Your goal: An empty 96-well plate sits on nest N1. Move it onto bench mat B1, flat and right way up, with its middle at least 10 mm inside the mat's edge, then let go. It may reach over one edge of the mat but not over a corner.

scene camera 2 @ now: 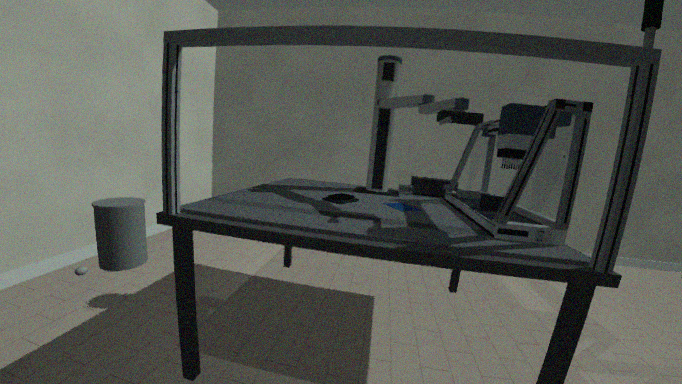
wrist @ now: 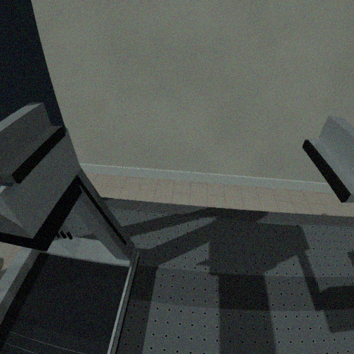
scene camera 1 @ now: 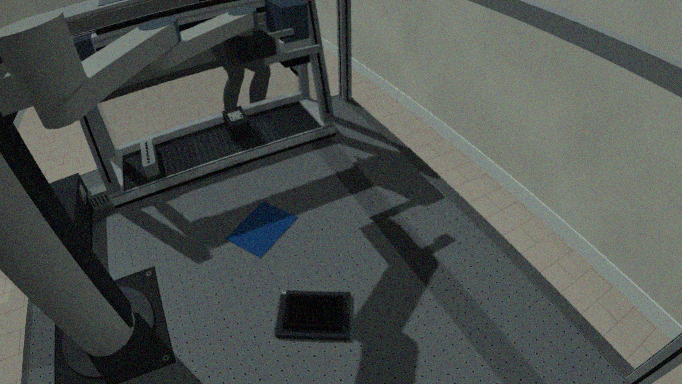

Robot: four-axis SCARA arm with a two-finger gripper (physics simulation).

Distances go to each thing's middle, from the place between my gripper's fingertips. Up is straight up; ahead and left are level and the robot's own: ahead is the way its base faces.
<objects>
The blue bench mat B1 (scene camera 1: 262, 228) lies 250 mm behind my hand, 200 mm to the right of it and 420 mm below it. From my hand the other things lie so: 96-well plate (scene camera 1: 306, 312): 240 mm behind, 520 mm to the right, 400 mm below; then nest N1 (scene camera 1: 295, 333): 240 mm behind, 520 mm to the right, 410 mm below.
</objects>
